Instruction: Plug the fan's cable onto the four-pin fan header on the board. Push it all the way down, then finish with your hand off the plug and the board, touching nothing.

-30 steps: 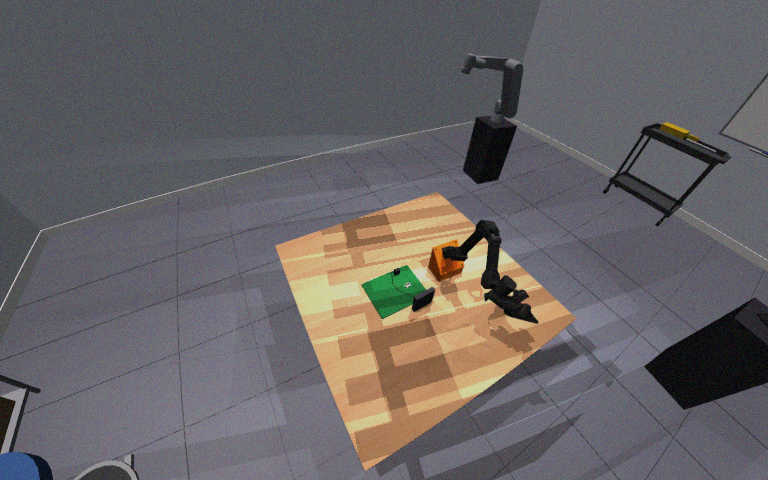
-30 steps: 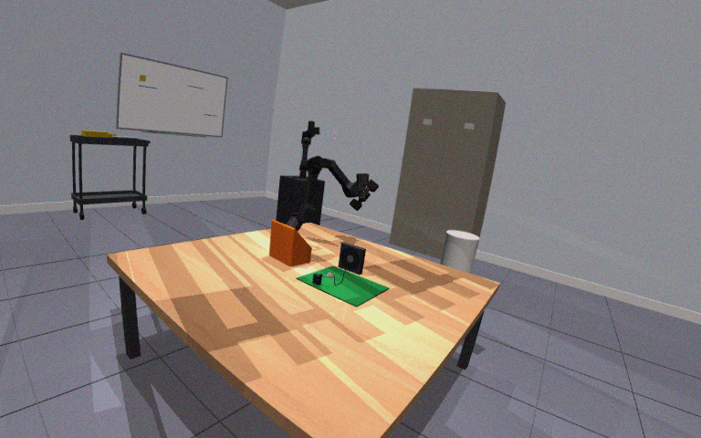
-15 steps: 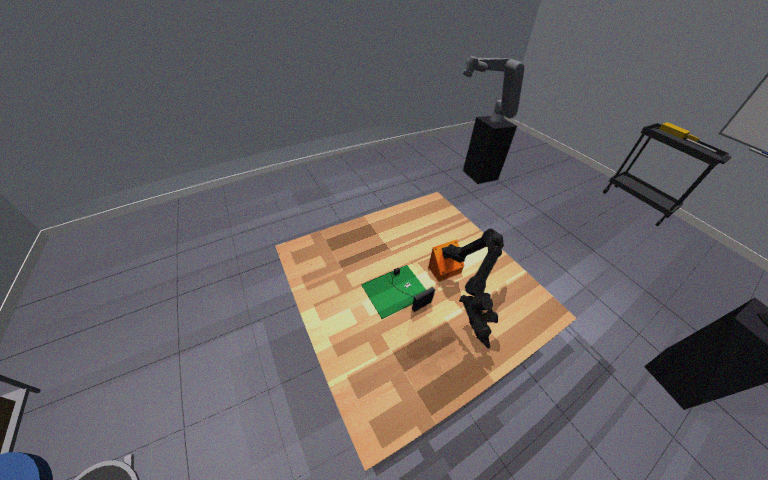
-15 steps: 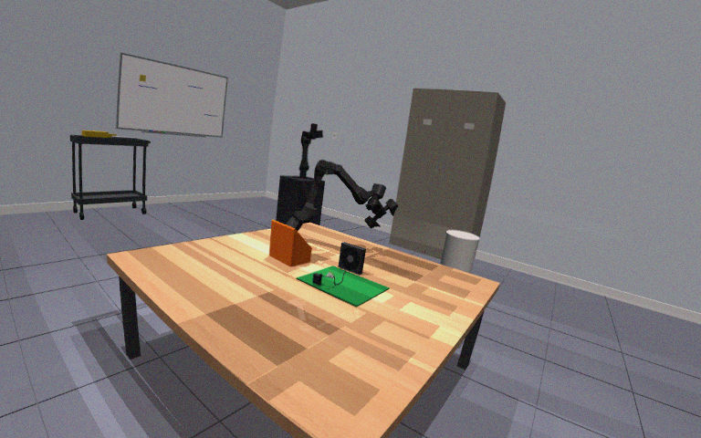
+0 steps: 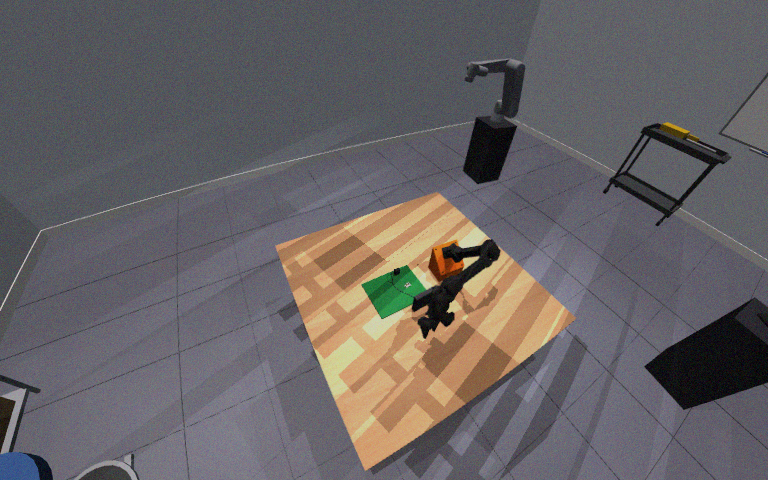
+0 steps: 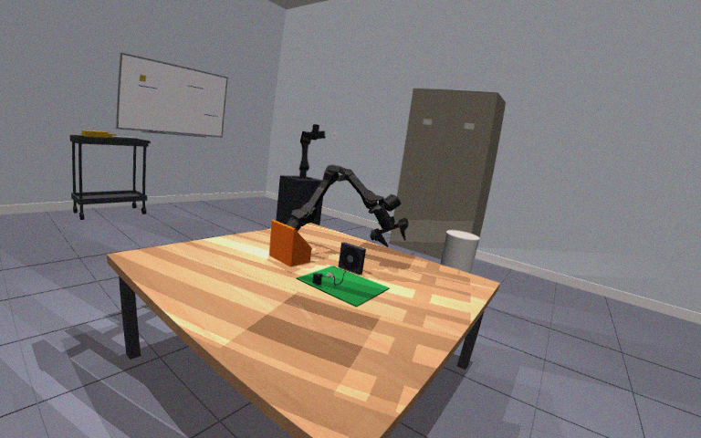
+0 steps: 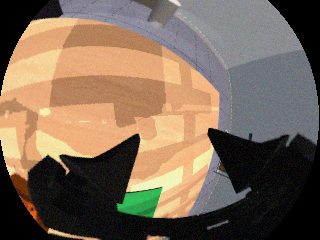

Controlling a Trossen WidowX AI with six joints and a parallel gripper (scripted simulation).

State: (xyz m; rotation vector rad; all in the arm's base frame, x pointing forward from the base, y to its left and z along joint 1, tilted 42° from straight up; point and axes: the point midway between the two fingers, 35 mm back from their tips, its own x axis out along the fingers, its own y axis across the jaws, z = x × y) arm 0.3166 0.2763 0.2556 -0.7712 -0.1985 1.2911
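The black four-pin plug is 50 mm behind my gripper tip, 450 mm to the right of it and 110 mm below it. The rest, counted from my gripper tip: black fan 90 mm behind, 220 mm to the right, 70 mm below; then green board 350 mm to the right, 140 mm below.
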